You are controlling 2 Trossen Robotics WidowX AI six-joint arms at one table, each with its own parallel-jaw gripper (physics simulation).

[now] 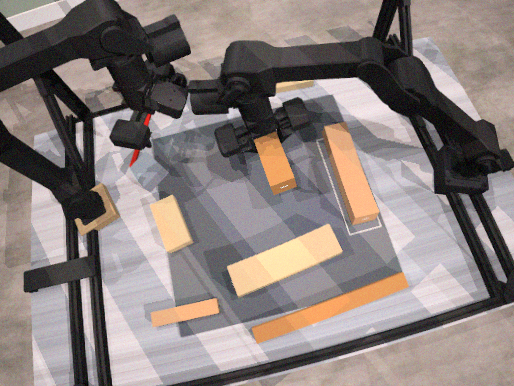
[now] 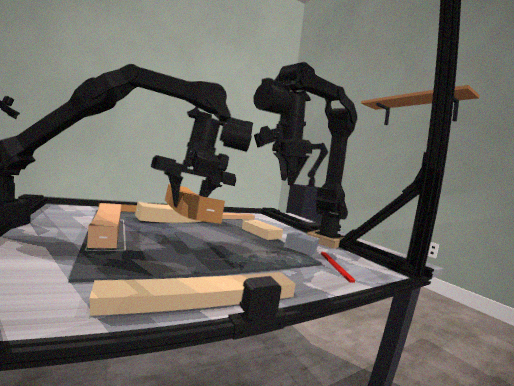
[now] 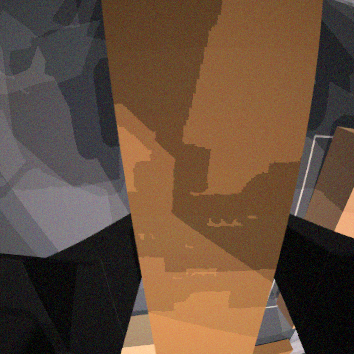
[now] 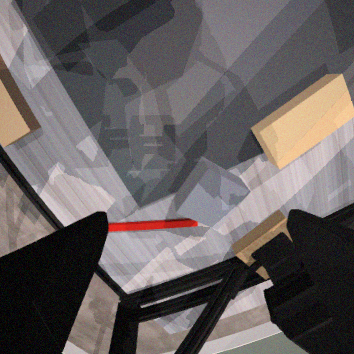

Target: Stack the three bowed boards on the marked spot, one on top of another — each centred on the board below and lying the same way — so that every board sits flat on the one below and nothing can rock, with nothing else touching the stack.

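Frame: origin at the left arm's base, x left, y back, z up, level; centimetres.
Where they show: left gripper, fingertip midpoint: (image 1: pixel 268 146) (image 3: pixel 202 212); right gripper, fingertip midpoint: (image 1: pixel 156 128) (image 2: pixel 286 182) (image 4: pixel 198 219); left arm's base, link origin: (image 1: pixel 465 166); right arm's base, link origin: (image 1: pixel 91 208) (image 2: pixel 328 234) (image 4: pixel 275 252).
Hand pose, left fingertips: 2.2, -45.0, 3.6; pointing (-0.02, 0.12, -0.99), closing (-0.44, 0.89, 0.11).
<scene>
Each offset is from my left fingertips to the top centre of the thing, as dx, dy, dz. Level surfaces: height alone.
My left gripper (image 1: pixel 263 130) (image 2: pixel 192 193) is shut on a dark orange bowed board @(-0.7, -0.6, +4.8) (image 1: pixel 275 162) (image 2: pixel 196 207) (image 3: pixel 211 158). It holds the board tilted in the air over the dark mat @(dz -8.7) (image 1: pixel 217 199), left of the white marked rectangle (image 1: pixel 332 184) (image 2: pixel 123 230) (image 3: pixel 307 175). A second orange bowed board @(+1.2, +18.7, -3.6) (image 1: pixel 349 172) (image 2: pixel 104 226) lies inside that rectangle. A pale bowed board @(+23.4, +6.7, -3.6) (image 1: pixel 284 258) (image 2: pixel 156 212) lies on the mat. My right gripper (image 1: pixel 149 119) (image 2: pixel 293 172) (image 4: pixel 198 219) is open and empty, high over the table's corner.
A short pale block @(+18.6, -20.7, -6.0) (image 1: pixel 171 224) (image 2: pixel 261 229) (image 4: pixel 302 119), a long flat strip (image 1: pixel 332 306) (image 2: pixel 190 292) and a short strip @(+37.5, -13.2, -7.1) (image 1: pixel 184 312) lie around the mat. A red stick @(-3.9, -35.8, -8.7) (image 1: pixel 134 157) (image 2: pixel 337 266) (image 4: pixel 151 225) and a grey block @(+6.4, -30.0, -4.8) (image 2: pixel 301 242) lie under my right gripper.
</scene>
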